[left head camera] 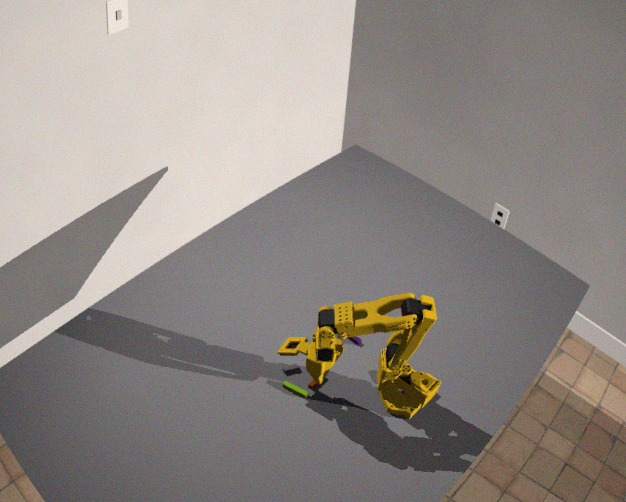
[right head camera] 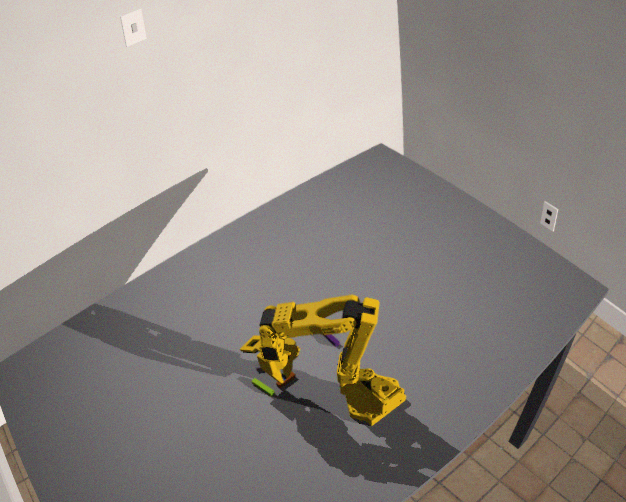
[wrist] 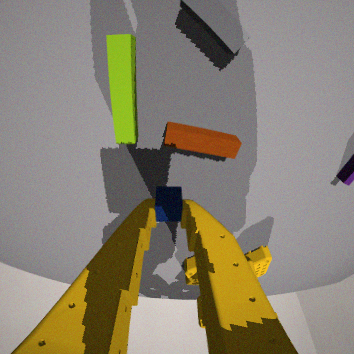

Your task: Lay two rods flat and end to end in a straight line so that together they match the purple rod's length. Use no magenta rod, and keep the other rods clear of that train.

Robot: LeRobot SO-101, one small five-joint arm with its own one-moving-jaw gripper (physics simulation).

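Seen in the pictures: end effector, tool point: [left head camera: 319, 381] [right head camera: 281, 380] [wrist: 156, 208]; arm's base, origin of the base link: [left head camera: 398, 390] [right head camera: 367, 395].
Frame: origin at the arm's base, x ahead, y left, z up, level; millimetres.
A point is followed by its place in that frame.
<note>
My gripper [left head camera: 318, 384] {x 110, y 110, z 42 mm} [right head camera: 281, 380] [wrist: 168, 206] {x 110, y 110, z 42 mm} is shut on a blue rod [wrist: 169, 200] {x 119, y 107, z 44 mm}, seen end-on between the two jaw tips. Whether the rod touches the table cannot be told. A lime rod [left head camera: 295, 389] {x 142, y 139, z 10 mm} [right head camera: 263, 386] {x 141, y 136, z 10 mm} [wrist: 122, 90] {x 146, y 136, z 10 mm} lies flat just beyond the tips, to the left in the wrist view. An orange rod [left head camera: 311, 384] {x 129, y 109, z 10 mm} [right head camera: 290, 379] {x 125, y 85, z 5 mm} [wrist: 202, 140] {x 131, y 93, z 10 mm} lies near the tips, at an angle to the lime rod and apart from it. The purple rod [left head camera: 355, 340] {x 141, y -34, z 9 mm} [right head camera: 332, 339] {x 146, y -36, z 10 mm} [wrist: 346, 176] {x 138, y -33, z 9 mm} is partly hidden or cut off. No magenta rod shows.
A black rod [left head camera: 292, 371] {x 179, y 107, z 2 mm} [wrist: 204, 37] lies behind the lime and orange rods, apart from them. The grey table [left head camera: 209, 444] {x 164, y 343, z 0 mm} [right head camera: 156, 444] {x 161, y 388, z 0 mm} carries the arm's base [left head camera: 409, 394] {x -34, y 22, z 42 mm} [right head camera: 373, 400] {x -42, y 22, z 51 mm} to the right of the rods. The arm's shadow falls across the rods.
</note>
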